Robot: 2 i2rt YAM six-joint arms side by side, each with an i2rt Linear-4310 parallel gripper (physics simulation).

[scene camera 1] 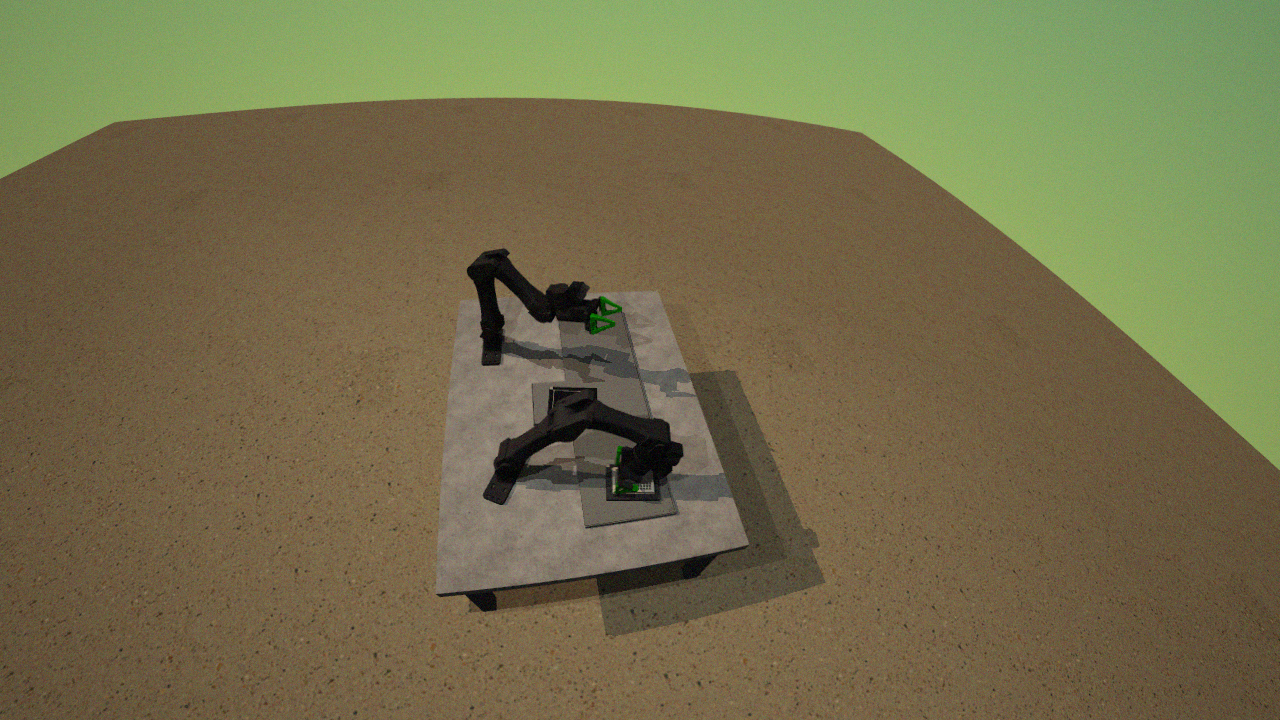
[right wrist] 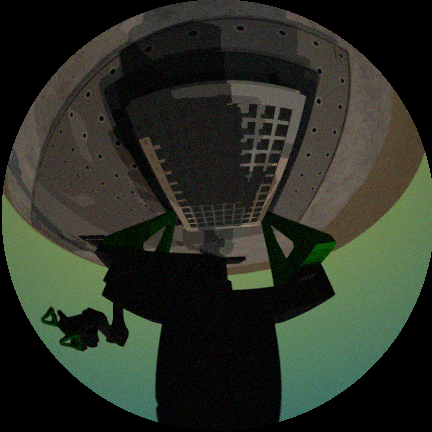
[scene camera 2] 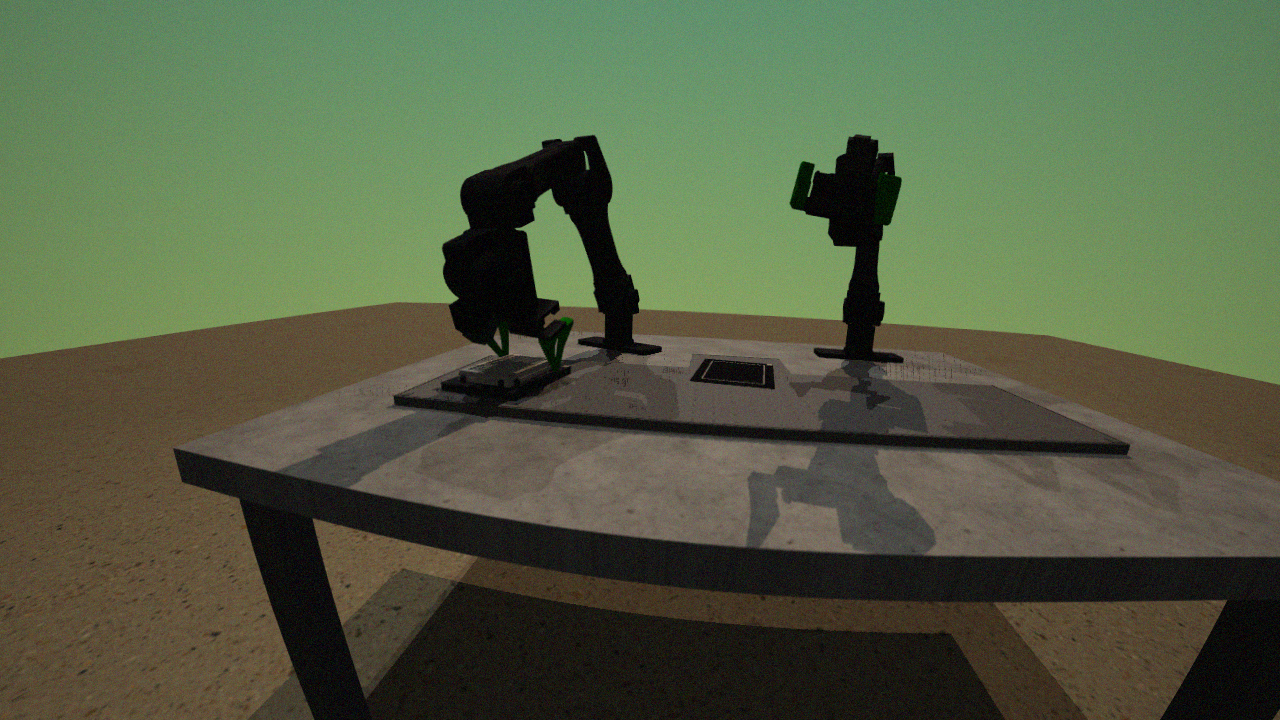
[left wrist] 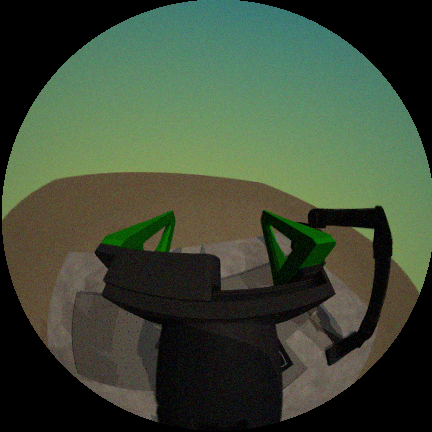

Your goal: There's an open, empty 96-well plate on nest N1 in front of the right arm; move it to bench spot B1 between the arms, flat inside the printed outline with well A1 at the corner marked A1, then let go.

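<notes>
The pale 96-well plate lies flat in the black nest N1, partly in shadow. My right gripper is open and points down over the plate, with one fingertip at each side of it, close to its edges. I cannot tell whether they touch it. My left gripper is open and empty, high above the table. Bench spot B1 is a black pad with a pale printed outline. Its A1 mark is too small to read.
A long grey perforated board lies on the grey table and carries the nest. The right arm arches partly across B1 in scene camera 1. The left arm stands at the table's far end there.
</notes>
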